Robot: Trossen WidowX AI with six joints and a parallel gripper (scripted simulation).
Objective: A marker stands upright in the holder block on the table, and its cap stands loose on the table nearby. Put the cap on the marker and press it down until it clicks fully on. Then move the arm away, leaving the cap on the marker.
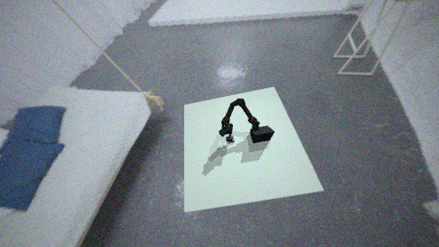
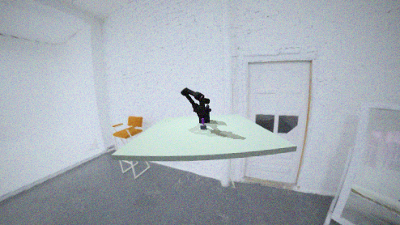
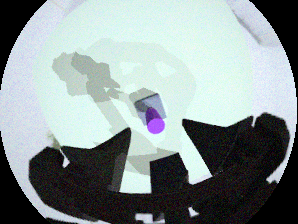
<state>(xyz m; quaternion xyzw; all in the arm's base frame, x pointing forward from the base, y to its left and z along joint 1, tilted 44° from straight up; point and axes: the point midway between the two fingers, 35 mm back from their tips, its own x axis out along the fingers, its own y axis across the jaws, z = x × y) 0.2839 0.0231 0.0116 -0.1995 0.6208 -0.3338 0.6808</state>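
The purple cap is 3 cm below my gripper tip. Round my gripper tip: holder block 10 cm below.
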